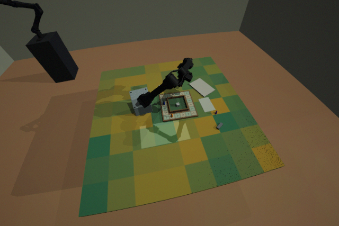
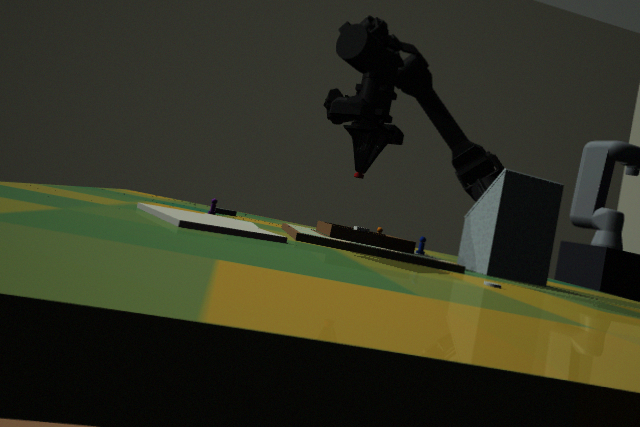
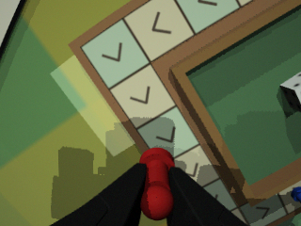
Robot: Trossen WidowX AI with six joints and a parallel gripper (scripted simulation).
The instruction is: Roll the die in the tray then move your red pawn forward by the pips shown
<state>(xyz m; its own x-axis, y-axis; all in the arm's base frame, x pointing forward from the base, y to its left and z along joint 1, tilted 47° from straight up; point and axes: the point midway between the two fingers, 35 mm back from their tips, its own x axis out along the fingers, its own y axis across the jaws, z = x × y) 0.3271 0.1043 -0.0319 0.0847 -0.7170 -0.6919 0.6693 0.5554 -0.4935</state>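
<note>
Now: the blue pawn 17 cm behind my gripper tip, 7 cm to the right of it and 10 cm below it. Round my gripper tip: orange pawn 14 cm behind, 21 cm to the right, 10 cm below; red pawn 1 cm above; white die 6 cm behind, 12 cm to the right, 10 cm below.
</note>
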